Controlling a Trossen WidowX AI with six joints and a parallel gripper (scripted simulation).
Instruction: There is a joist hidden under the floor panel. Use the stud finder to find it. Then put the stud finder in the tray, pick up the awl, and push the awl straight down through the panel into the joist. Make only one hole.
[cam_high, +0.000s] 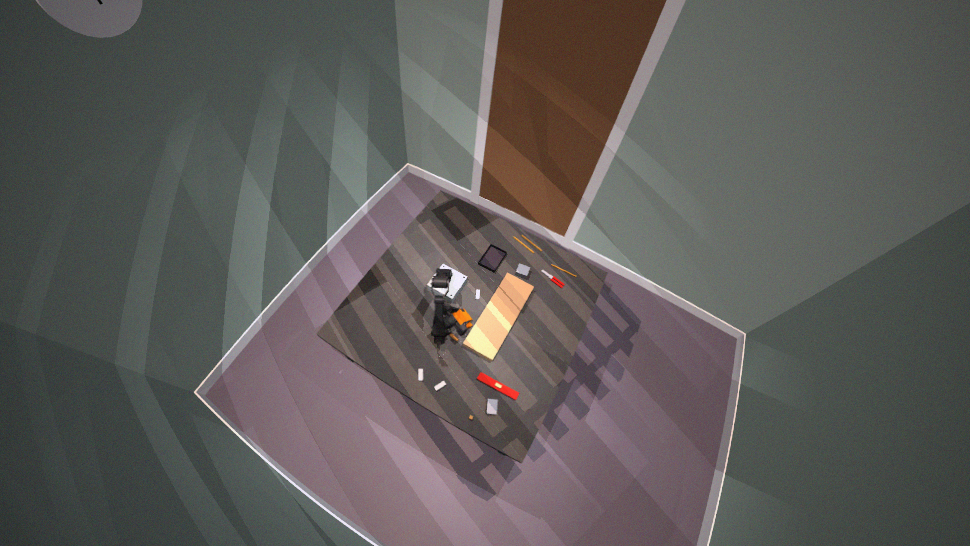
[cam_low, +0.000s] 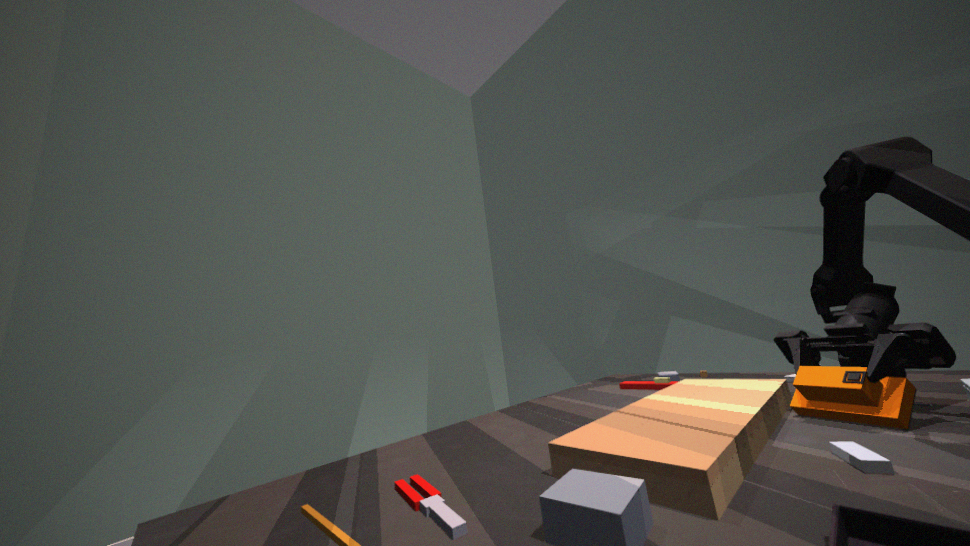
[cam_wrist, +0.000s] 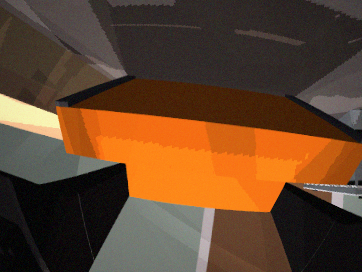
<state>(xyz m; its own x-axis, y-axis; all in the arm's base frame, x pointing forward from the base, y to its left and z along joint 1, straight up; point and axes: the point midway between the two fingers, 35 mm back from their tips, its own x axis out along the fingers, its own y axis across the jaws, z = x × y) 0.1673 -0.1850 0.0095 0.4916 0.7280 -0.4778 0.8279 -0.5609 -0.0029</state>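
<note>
The orange stud finder lies 1 cm to the left of my gripper tip, 1 cm below it and 1 cm behind it. From my gripper tip the other things lie so: red level: 30 cm to the right, 29 cm ahead, 5 cm below; square indicator: 2 cm to the left, 2 cm behind, 1 cm above; yellow-handled awl: 11 cm to the right, 6 cm behind, 5 cm below.
</note>
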